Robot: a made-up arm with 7 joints. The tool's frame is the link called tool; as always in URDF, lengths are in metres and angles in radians.
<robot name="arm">
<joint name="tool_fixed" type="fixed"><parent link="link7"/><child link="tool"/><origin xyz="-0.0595 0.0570 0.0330" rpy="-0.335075 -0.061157 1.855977"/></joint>
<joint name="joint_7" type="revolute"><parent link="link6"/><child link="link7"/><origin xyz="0.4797 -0.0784 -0.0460" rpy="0.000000 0.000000 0.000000"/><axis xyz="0 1 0"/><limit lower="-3.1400" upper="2.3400"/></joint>
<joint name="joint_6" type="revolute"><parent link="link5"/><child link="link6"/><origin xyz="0.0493 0.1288 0.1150" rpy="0.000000 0.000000 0.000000"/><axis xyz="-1 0 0"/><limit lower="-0.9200" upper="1.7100"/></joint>
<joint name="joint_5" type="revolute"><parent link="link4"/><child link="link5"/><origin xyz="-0.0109 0.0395 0.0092" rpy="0.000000 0.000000 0.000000"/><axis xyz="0 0 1"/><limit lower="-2.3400" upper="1.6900"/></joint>
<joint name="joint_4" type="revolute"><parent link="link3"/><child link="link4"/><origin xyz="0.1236 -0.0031 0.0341" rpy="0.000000 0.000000 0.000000"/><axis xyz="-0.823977 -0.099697 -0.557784"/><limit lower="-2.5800" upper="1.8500"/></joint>
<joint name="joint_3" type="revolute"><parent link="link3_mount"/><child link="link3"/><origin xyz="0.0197 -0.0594 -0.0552" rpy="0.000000 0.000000 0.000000"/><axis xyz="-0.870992 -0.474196 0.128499"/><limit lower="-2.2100" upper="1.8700"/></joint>
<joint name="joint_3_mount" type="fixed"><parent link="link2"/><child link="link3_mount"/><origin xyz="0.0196 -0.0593 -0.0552" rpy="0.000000 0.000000 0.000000"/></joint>
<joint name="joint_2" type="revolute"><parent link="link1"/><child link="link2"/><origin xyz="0.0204 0.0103 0.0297" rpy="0.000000 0.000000 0.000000"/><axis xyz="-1 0 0"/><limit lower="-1.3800" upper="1.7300"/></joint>
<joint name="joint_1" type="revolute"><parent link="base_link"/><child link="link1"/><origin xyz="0.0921 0.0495 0.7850" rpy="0.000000 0.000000 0.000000"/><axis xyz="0 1 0"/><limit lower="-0.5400" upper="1.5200"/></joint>
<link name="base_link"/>
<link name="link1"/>
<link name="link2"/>
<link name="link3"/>
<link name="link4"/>
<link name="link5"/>
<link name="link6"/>
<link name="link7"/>
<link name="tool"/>
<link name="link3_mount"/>
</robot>
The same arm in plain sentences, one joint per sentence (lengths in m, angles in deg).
The arm has seven revolute joints in a row. What follows holds with every joint at zero, and every direction is one of the base frame's. Joint 1 is mounted 0.0921 m along +x and 0.0495 m along +y and 0.785 m along +z from the base frame's origin and turns about +y, from -30.94 to 87.09 deg. Joint 2 is mounted 0.0204 m along +x and 0.0103 m along +y and 0.0297 m along +z from joint 1 and turns about -x, from -79.07 to 99.12 deg. Joint 3 is mounted 0.0393 m along +x and 0.1187 m along -y and 0.1104 m along -z from joint 2 and turns about the direction (-0.870992, -0.474196, 0.128499), from -126.62 to 107.14 deg. Joint 4 is mounted 0.1236 m along +x and 0.0031 m along -y and 0.0341 m along +z from joint 3 and turns about the direction (-0.823977, -0.099697, -0.557784), from -147.82 to 106 deg. Joint 5 is mounted 0.0109 m along -x and 0.0395 m along +y and 0.0092 m along +z from joint 4 and turns about +z, from -134.07 to 96.83 deg. Joint 6 is mounted 0.0493 m along +x and 0.1288 m along +y and 0.115 m along +z from joint 5 and turns about -x, from -52.71 to 97.98 deg. Joint 7 is mounted 0.4797 m along +x and 0.0784 m along -y and 0.046 m along -z from joint 6 and turns about +y, from -179.91 to 134.07 deg. The tool frame, which is the frame that the pose is given for, is mounted 0.0595 m along -x and 0.057 m along +y and 0.033 m along +z from joint 7; its axes are the base frame's turned by roll -19.2, pitch -3.5 and yaw 106.34 deg (as in URDF: about the fixed x, then y, then z).
